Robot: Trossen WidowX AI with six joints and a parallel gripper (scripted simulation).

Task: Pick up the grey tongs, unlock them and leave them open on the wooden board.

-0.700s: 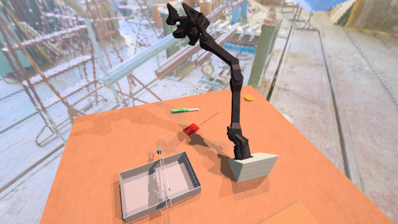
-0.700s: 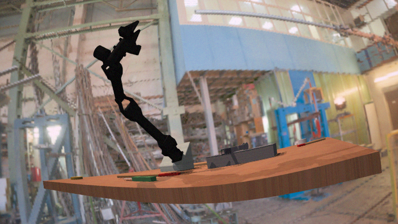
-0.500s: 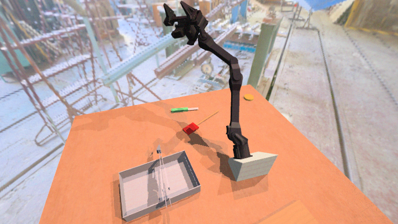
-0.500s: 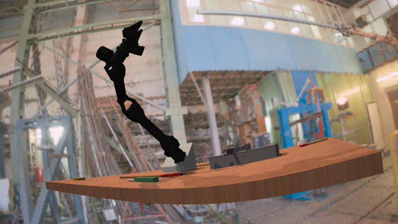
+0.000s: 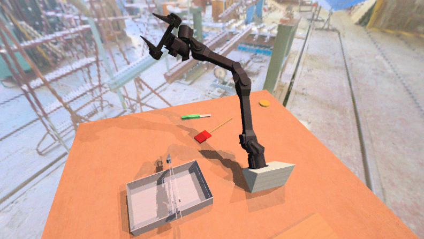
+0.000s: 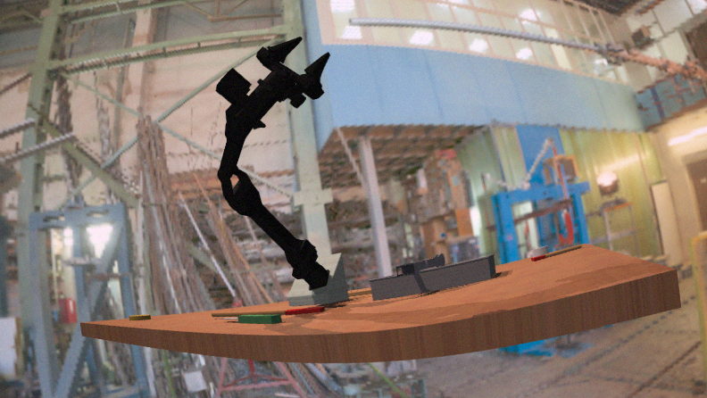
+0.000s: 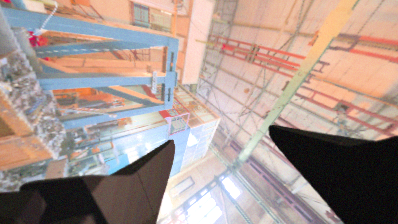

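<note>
The grey roasting tin is 60 mm ahead of my gripper tip, 370 mm to the left of it and 530 mm below it. The rest, counted from my gripper tip: yellow disc: 670 mm behind, 60 mm to the right, 550 mm below; then red-headed spatula: 240 mm behind, 70 mm to the left, 550 mm below; then yellow lock slider: 30 mm ahead, 280 mm to the left, 490 mm below.
</note>
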